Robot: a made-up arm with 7 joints.
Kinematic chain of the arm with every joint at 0, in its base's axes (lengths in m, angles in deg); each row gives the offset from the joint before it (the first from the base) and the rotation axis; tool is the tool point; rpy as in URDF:
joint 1: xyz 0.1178 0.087 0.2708 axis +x
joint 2: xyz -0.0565 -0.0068 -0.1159 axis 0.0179 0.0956 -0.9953
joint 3: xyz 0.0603 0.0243 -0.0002 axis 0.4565 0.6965 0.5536
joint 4: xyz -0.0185 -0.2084 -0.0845 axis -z
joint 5: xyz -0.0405 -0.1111 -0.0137 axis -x
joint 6: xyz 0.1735 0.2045 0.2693 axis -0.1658 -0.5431 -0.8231
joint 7: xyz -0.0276 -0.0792 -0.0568 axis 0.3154 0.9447 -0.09
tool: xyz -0.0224 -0.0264 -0.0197 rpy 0 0 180
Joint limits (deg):
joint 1: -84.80..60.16
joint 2: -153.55..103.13
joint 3: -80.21..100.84
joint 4: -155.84..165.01
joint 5: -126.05..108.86
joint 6: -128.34..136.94
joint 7: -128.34..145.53
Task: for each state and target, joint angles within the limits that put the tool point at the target. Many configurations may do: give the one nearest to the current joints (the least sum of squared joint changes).
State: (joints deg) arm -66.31 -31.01 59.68 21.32 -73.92 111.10 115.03
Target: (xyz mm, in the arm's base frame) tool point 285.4 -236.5 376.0
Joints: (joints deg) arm -37.85 2.85 44.14 31.77 -48.26 106.59 113.77
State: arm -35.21 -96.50 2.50 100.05 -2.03 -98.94 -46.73
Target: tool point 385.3 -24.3 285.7
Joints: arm -26.78 -72.60 0.12 110.39 2.73 -99.56 -46.71
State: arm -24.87 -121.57 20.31 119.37 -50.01 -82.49 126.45
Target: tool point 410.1 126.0 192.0
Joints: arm -57.61 -93.10 45.99 124.01 -25.61 -85.83 123.32
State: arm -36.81 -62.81 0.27 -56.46 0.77 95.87 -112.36
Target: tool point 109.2 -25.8 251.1
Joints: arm -35.22 -54.16 -11.90 -60.19 16.37 100.92 -114.50
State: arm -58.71 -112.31 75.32 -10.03 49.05 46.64 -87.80
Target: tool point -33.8 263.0 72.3
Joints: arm -9.47 -138.44 59.31 -6.44 11.41 37.06 -94.45
